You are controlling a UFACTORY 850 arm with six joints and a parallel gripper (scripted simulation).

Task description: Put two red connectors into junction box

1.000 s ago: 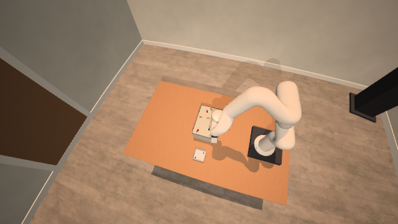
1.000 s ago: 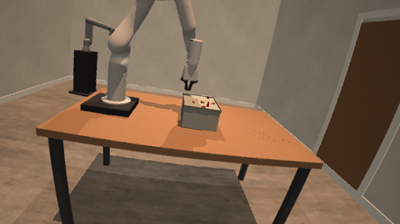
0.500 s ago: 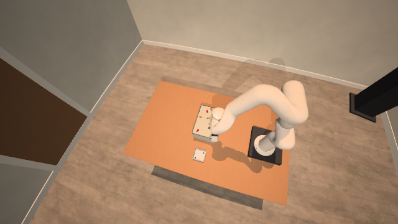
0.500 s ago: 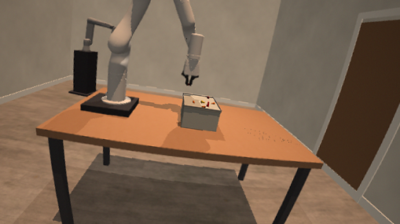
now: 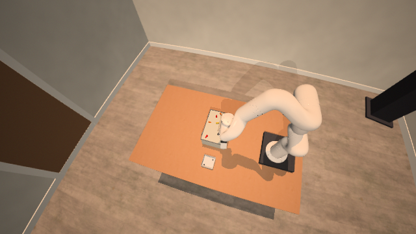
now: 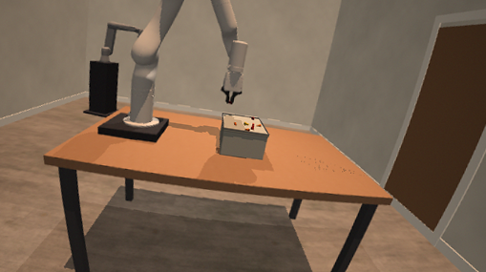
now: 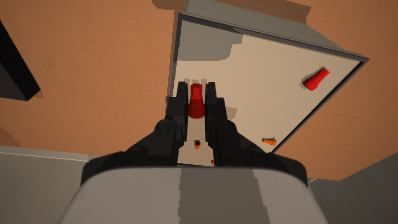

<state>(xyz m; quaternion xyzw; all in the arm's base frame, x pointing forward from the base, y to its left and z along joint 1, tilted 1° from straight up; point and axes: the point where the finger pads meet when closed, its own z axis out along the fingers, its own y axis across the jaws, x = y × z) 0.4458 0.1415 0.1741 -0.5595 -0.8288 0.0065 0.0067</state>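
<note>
My gripper is now 22 cm above the steel junction box, 19 cm to the right of it and 5 cm short of it. The rest, counted from my hand: tool case (13 cm below, 10 cm ahead, 9 cm to the right); yellow connector (12 cm to the right, 12 cm ahead, 8 cm below).
</note>
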